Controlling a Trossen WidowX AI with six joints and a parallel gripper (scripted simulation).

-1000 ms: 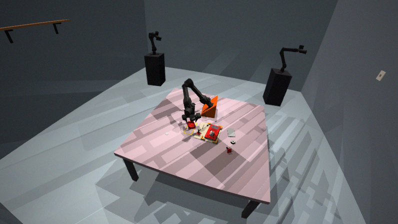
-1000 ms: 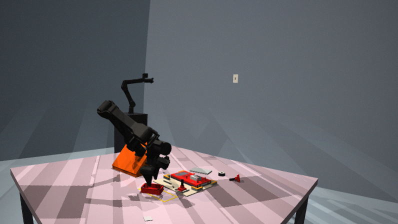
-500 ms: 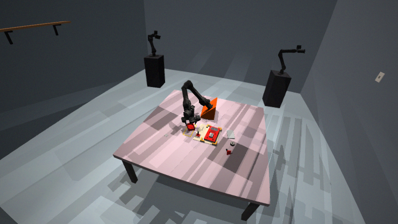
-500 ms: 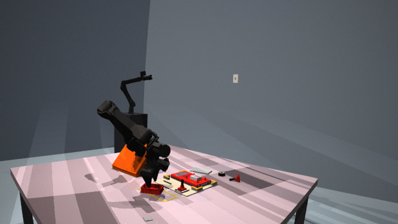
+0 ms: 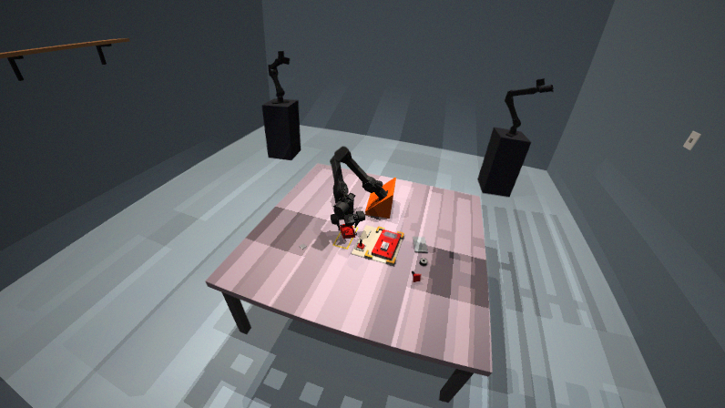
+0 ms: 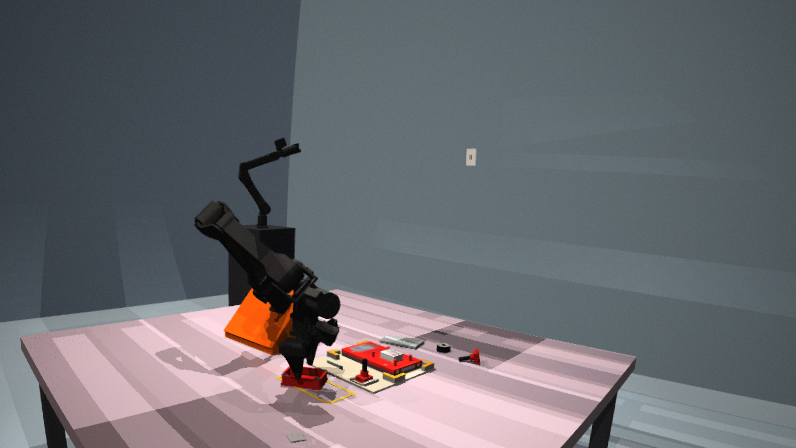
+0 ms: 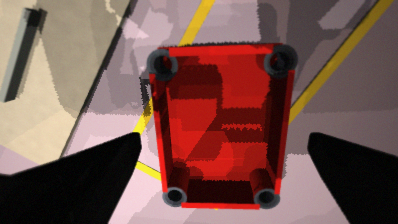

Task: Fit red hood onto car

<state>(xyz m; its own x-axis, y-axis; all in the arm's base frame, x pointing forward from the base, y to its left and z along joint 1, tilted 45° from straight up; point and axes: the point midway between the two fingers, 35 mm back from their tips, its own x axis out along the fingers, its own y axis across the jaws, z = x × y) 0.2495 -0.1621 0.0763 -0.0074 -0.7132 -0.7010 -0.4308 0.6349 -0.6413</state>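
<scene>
The red hood is 20 mm below my gripper tip. From my gripper tip the other things lie so: grey plate (420 mm to the left, 20 mm below, 10 mm ahead); white-and-black wheel (430 mm to the left, 140 mm ahead, 20 mm below).
</scene>
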